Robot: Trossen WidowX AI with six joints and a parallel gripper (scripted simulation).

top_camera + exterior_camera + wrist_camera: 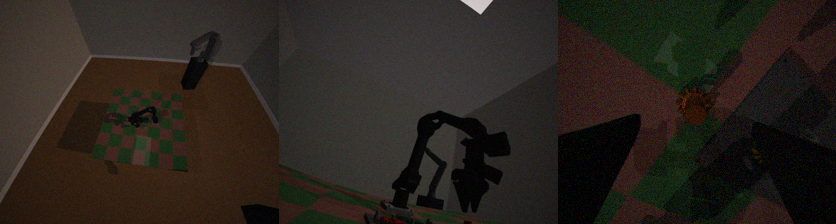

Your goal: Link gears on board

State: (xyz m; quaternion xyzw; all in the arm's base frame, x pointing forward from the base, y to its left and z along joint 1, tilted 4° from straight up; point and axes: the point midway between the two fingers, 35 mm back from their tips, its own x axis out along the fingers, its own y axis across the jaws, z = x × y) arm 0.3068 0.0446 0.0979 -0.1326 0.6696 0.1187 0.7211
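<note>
Now: gripper tip 5 cm above the orange gear. Round my gripper tip: red gear: 4 cm behind, 20 cm to the right, 5 cm below; yellow gear: 1 cm behind, 12 cm to the right, 5 cm below.
</note>
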